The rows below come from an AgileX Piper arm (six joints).
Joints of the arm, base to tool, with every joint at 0 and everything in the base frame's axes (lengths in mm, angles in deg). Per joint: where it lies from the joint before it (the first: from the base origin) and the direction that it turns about. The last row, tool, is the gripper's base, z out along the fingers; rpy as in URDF.
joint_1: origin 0 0 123 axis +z
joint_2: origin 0 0 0 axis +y
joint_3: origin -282.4 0 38.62 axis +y
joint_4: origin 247.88 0 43.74 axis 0.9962 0 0.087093
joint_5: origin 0 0 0 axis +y
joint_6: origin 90.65 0 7.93 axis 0.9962 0 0.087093
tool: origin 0 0 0 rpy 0 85.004 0
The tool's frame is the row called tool.
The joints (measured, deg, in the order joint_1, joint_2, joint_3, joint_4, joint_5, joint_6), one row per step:
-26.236, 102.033, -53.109, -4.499, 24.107, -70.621
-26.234, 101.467, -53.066, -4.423, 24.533, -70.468
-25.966, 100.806, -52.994, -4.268, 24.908, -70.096
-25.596, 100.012, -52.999, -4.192, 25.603, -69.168
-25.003, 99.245, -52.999, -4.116, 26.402, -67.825
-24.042, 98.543, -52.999, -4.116, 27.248, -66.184
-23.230, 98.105, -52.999, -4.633, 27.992, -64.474
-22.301, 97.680, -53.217, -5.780, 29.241, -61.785
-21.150, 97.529, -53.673, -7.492, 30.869, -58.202
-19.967, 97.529, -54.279, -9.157, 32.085, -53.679
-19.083, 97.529, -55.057, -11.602, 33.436, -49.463
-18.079, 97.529, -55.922, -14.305, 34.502, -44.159
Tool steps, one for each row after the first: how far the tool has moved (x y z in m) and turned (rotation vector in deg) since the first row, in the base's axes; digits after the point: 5 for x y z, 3 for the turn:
-0.00096, 0.00049, 0.00279, 0.035, -0.132, -0.216
-0.00133, 0.00243, 0.00602, 0.146, -0.439, -0.419
-0.00174, 0.00492, 0.01010, 0.423, -0.723, -0.996
-0.00182, 0.00862, 0.01393, 0.895, -0.960, -1.740
-0.00117, 0.01413, 0.01735, 1.460, -1.118, -2.346
-0.00080, 0.01839, 0.01937, 1.745, -0.980, -2.830
-0.00031, 0.02266, 0.02197, 1.950, -0.558, -3.759
0.00095, 0.02726, 0.02394, 2.059, 0.232, -5.027
0.00347, 0.03159, 0.02600, 2.284, 0.389, -7.178
0.00560, 0.03349, 0.02890, 1.696, 0.669, -8.942
0.00866, 0.03556, 0.03249, 1.078, 0.285, -11.454

